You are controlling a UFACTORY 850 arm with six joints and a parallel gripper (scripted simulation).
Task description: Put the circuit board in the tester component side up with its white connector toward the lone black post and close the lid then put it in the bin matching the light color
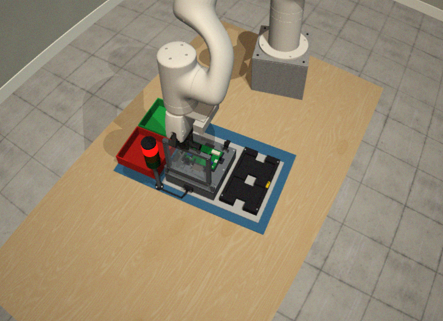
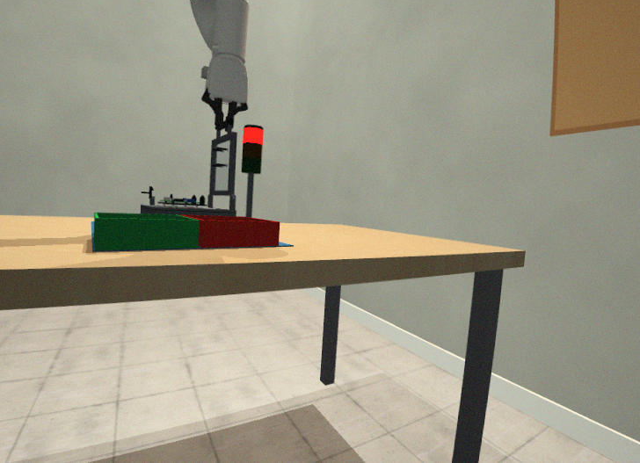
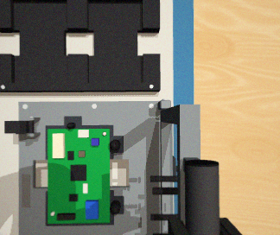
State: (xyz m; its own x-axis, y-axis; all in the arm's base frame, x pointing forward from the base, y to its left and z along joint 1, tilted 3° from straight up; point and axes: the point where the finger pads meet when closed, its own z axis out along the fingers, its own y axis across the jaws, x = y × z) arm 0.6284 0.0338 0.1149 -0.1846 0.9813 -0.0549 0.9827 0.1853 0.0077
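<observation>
The green circuit board is 21 cm below my hand, 10 cm behind it and 2 cm to the right of it. Also, from my hand: clear lid 9 cm below; latch hook 19 cm below, 17 cm behind, 3 cm to the left; red bin 27 cm below, 21 cm to the right, 2 cm behind.
</observation>
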